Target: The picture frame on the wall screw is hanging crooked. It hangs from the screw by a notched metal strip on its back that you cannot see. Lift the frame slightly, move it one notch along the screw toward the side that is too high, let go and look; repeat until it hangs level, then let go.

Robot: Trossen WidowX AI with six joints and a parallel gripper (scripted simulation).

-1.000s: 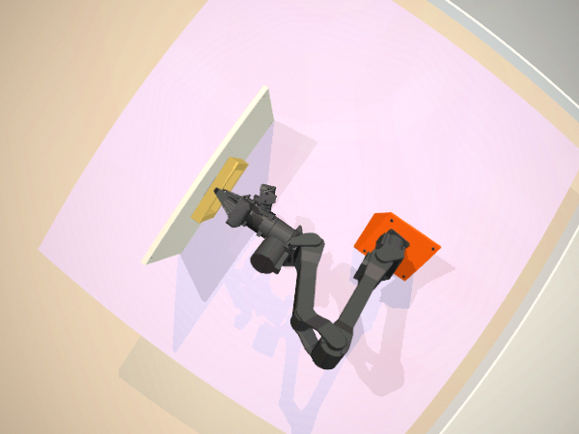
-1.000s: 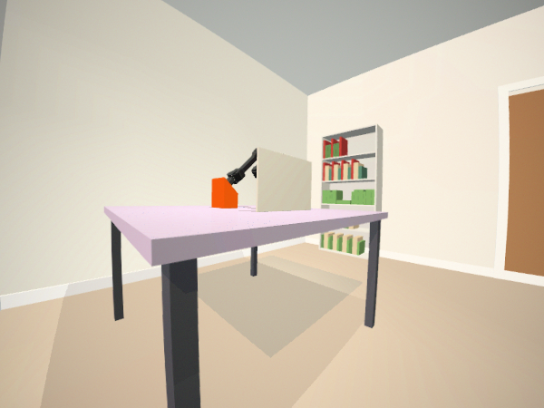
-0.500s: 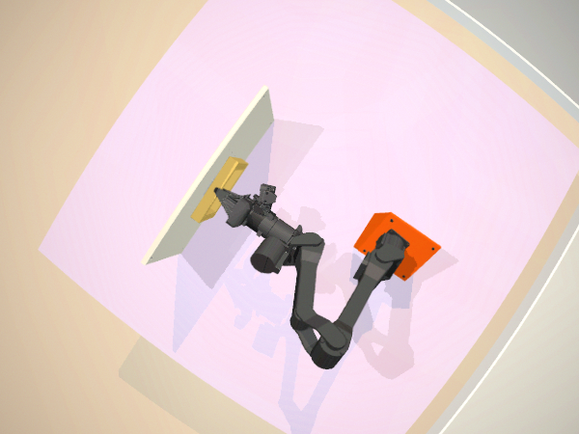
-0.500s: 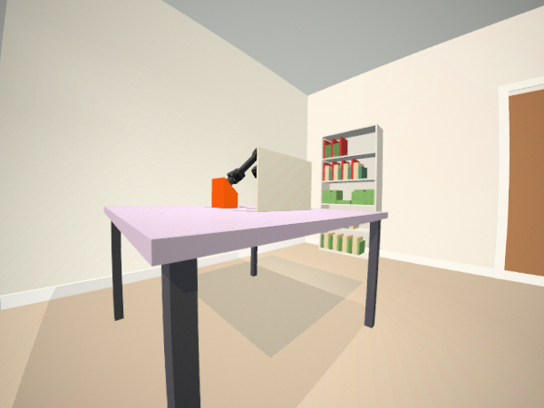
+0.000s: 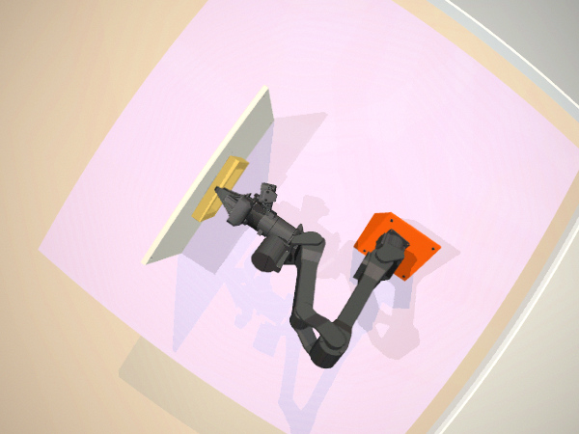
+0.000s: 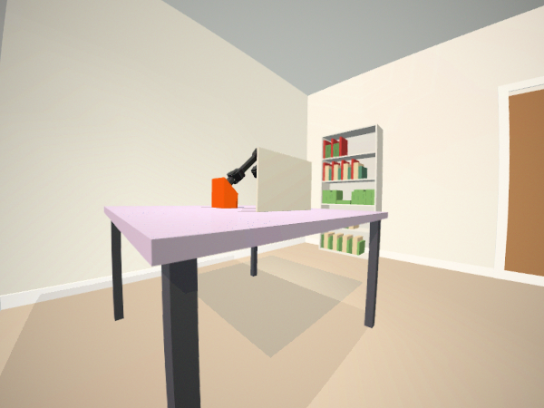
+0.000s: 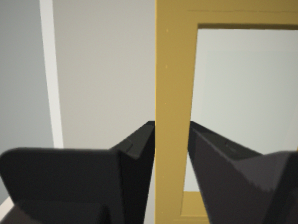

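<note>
My gripper tip is 60 mm above the picture frame and 10 mm short of it. Also, from my gripper tip: wall panel 70 mm below, 20 mm ahead, 10 mm to the right.
</note>
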